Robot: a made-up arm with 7 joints. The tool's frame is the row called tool.
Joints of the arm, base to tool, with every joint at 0 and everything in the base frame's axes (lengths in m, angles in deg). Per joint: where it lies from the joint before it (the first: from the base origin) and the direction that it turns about. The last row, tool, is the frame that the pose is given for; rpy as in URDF.
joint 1: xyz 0 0.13 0.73 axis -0.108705 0.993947 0.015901
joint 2: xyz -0.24 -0.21 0.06 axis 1 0 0
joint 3: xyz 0 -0.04 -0.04 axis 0.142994 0.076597 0.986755
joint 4: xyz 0.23 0.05 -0.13 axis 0 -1 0
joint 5: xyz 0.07 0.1 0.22 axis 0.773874 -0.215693 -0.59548
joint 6: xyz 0.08 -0.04 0.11 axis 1 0 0
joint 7: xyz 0.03 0.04 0 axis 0 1 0
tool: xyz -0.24 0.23 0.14 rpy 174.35 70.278 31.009
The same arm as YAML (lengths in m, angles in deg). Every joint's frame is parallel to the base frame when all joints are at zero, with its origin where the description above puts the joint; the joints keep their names.
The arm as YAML. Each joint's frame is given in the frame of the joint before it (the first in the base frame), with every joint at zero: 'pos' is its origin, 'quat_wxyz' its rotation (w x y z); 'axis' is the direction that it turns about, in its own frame. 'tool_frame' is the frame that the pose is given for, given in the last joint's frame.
length_unit: m
angle_unit: deg
joints:
  - joint: joint 1
    pos: [0.0, 0.13, 0.73]
    quat_wxyz: [1.0, 0.0, 0.0, 0.0]
    axis: [-0.108705, 0.993947, 0.015901]
  - joint: joint 2
    pos: [-0.24, -0.21, 0.06]
    quat_wxyz: [1.0, 0.0, 0.0, 0.0]
    axis: "+x"
  - joint: joint 3
    pos: [0.0, -0.04, -0.04]
    quat_wxyz: [1.0, 0.0, 0.0, 0.0]
    axis: [0.142994, 0.076597, 0.986755]
  - joint: joint 4
    pos: [0.23, 0.05, -0.13]
    quat_wxyz: [1.0, 0.0, 0.0, 0.0]
    axis: "-y"
  - joint: joint 5
    pos: [0.07, 0.1, 0.22]
    quat_wxyz: [1.0, 0.0, 0.0, 0.0]
    axis: [0.773874, -0.215693, -0.59548]
  - joint: joint 6
    pos: [0.08, -0.04, 0.11]
    quat_wxyz: [1.0, 0.0, 0.0, 0.0]
    axis: "+x"
  - joint: joint 7
    pos: [0.03, 0.04, 0.0]
    quat_wxyz: [1.0, 0.0, 0.0, 0.0]
    axis: "+y"
tool_frame:
  pos: [-0.24, 0.23, 0.14]
  quat_wxyz: [0.192506, 0.779459, 0.245667, -0.543169]

